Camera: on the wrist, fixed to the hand. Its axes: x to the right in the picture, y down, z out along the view.
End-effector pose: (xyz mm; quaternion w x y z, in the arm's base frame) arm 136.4 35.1 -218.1 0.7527 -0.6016 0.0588 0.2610
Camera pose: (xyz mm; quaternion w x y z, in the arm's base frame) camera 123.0 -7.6 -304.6 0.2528 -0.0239 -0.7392 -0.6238
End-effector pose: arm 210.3 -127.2 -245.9 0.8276 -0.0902 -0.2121 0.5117
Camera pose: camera 179.4 -79.7 -325.1 0.4588 0.2871 -0.2565 -0.8008
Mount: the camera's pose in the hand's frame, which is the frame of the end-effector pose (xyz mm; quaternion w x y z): 9.6 75.9 -60.3 0.0016 0.0221 0.1897 0.9816
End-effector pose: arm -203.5 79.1 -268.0 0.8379 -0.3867 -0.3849 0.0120
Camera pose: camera -136.2 96.8 -336.2 0.0711 -0.3622 0.5382 0.7577
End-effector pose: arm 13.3 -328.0 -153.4 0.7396 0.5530 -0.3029 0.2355
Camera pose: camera -20.5 -248.9 -107.7 0.1847 0.3248 0.3978 -0.8379
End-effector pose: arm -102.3 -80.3 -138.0 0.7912 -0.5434 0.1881 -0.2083
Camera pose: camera -116.3 -108.1 -230.3 0.1821 0.2408 0.6792 0.6690
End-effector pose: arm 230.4 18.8 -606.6 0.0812 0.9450 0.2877 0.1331
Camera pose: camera 259.7 -33.5 -529.8 0.2060 -0.2604 0.9088 -0.2528
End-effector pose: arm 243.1 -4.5 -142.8 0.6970 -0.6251 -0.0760 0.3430
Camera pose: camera 253.5 -49.7 -228.5 0.3073 0.1253 -0.7533 -0.5678
